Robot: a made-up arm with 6 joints. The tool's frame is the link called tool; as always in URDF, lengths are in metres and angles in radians. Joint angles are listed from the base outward. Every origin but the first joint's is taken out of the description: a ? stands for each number. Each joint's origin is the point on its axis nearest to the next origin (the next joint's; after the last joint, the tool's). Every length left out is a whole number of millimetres.
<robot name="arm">
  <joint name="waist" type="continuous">
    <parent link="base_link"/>
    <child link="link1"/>
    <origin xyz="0 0 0.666"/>
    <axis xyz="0 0 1"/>
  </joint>
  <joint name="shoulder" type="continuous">
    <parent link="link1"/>
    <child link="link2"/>
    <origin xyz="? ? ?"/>
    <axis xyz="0 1 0"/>
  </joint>
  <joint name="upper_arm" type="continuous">
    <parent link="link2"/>
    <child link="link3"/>
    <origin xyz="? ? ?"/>
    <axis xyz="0 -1 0"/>
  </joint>
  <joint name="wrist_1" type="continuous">
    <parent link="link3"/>
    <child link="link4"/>
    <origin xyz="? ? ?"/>
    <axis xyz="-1 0 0"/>
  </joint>
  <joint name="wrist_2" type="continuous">
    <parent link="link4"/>
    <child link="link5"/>
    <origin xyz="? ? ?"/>
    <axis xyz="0 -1 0"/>
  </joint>
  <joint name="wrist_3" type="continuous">
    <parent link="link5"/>
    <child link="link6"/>
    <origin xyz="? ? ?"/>
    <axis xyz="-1 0 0"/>
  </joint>
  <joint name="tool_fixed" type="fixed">
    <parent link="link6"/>
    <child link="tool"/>
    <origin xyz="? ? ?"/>
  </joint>
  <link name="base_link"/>
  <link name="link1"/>
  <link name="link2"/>
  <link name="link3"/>
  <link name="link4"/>
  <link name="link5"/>
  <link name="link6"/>
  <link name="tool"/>
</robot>
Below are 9 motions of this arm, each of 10 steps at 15 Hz.
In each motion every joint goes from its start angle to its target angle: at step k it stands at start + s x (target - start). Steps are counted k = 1, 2, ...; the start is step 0. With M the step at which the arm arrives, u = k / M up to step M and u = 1 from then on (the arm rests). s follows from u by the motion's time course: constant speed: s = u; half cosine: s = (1 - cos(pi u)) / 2; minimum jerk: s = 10 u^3 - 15 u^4 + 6 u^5.
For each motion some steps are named. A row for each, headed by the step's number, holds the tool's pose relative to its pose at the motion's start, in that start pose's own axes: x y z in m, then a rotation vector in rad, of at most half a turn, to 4 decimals.
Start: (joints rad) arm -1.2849 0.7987 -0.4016 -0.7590 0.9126 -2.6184
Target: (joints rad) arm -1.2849 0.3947 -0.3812 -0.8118 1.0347 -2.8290
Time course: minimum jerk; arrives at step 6
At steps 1, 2, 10:
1: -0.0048 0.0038 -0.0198 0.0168 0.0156 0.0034
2: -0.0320 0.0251 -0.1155 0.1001 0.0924 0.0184
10: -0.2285 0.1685 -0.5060 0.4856 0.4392 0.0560

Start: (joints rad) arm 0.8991 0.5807 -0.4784 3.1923 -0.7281 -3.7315
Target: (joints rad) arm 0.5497 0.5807 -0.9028 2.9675 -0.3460 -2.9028
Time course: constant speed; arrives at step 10
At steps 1, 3, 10:
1: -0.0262 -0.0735 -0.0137 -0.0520 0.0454 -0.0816
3: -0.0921 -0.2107 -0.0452 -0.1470 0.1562 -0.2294
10: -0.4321 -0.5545 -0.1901 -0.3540 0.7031 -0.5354

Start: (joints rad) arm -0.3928 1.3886 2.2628 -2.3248 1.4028 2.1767
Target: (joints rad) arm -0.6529 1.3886 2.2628 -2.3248 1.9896 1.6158
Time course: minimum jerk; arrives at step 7
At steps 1, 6, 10:
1: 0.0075 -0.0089 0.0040 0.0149 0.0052 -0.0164
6: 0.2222 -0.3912 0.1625 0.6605 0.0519 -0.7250
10: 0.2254 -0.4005 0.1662 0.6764 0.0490 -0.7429

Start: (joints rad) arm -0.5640 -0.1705 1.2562 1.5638 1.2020 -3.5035
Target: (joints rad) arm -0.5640 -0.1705 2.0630 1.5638 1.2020 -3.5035
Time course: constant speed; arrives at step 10
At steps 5, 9, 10:
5: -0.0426 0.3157 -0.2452 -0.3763 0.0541 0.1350
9: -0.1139 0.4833 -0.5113 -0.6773 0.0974 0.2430
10: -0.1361 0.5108 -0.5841 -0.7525 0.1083 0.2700

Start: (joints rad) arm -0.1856 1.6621 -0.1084 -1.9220 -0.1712 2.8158
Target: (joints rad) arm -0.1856 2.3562 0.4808 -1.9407 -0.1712 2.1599
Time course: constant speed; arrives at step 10
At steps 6, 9, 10:
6: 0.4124 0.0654 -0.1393 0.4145 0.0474 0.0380
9: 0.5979 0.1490 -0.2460 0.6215 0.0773 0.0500
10: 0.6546 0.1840 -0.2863 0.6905 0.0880 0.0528

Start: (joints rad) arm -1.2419 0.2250 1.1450 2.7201 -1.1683 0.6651
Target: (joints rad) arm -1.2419 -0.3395 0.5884 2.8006 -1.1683 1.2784
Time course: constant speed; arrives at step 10
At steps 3, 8, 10:
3: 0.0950 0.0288 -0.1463 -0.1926 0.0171 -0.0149
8: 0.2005 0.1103 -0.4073 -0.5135 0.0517 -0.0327
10: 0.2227 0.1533 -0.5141 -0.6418 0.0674 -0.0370

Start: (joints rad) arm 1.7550 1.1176 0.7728 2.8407 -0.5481 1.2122
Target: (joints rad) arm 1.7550 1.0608 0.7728 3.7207 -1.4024 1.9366
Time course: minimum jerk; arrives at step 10
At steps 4, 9, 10:
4: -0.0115 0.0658 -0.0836 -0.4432 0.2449 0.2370
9: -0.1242 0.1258 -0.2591 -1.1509 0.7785 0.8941
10: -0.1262 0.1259 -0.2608 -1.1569 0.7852 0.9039

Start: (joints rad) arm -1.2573 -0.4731 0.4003 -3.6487 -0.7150 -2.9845
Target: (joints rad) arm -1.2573 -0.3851 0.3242 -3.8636 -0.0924 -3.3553
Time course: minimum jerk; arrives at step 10
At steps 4, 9, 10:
4: -0.0178 -0.0231 -0.1190 0.1573 0.2473 -0.0375
9: -0.1059 -0.0597 -0.3503 0.5110 0.7506 -0.1961
10: -0.1074 -0.0601 -0.3530 0.5156 0.7567 -0.1988

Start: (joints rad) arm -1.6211 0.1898 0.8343 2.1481 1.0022 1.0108
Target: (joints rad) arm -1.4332 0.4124 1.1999 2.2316 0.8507 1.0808
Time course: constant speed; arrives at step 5
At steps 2, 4, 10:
2: 0.0922 -0.0190 -0.0426 -0.0867 0.0710 0.0082
4: 0.1802 -0.0535 -0.0804 -0.1669 0.1490 0.0195
10: 0.2219 -0.0764 -0.0974 -0.2043 0.1904 0.0264

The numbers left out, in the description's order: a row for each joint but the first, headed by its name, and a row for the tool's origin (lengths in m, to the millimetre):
shoulder: 0.225 0 0
upper_arm: 0 0 1.02
wrist_1: 0.915 0 0.113
wrist_2: 0 0 0
wrist_3: 0.227 0 0
tool: 0 0 0

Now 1 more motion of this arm.
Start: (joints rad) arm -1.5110 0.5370 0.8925 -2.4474 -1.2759 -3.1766
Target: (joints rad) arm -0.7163 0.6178 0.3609 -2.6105 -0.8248 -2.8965
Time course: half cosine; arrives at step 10
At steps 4, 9, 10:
4: 0.1183 0.4803 0.0252 0.2652 0.1543 0.0105
9: 0.2511 1.3211 0.5260 0.6785 0.3727 0.3476
10: 0.2516 1.3484 0.5560 0.6910 0.3777 0.3680

